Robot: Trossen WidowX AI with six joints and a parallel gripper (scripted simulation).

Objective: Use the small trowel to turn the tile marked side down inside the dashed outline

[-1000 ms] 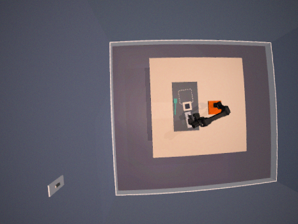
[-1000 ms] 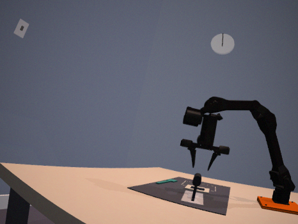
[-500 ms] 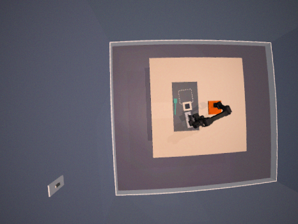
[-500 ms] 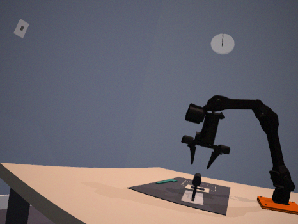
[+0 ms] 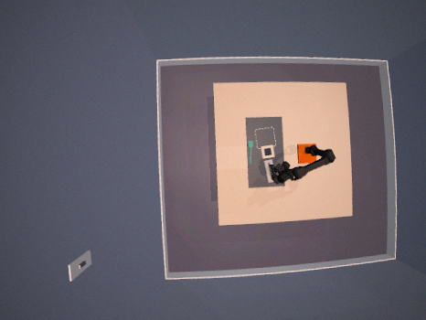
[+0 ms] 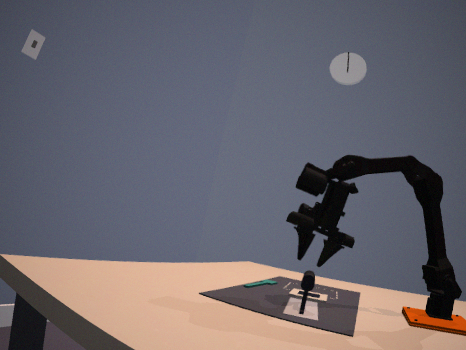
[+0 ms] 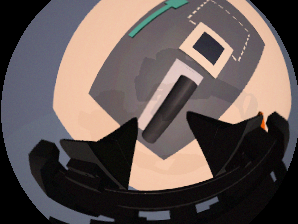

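My gripper tip is 18 cm to the left of the tan square tile, 11 cm above it and 1 cm short of it. From my gripper tip the other things lie so: dark grey mat 18 cm to the right, 13 cm below, 3 cm ahead; teal t-shaped tool 20 cm to the right, 17 cm ahead, 11 cm below.
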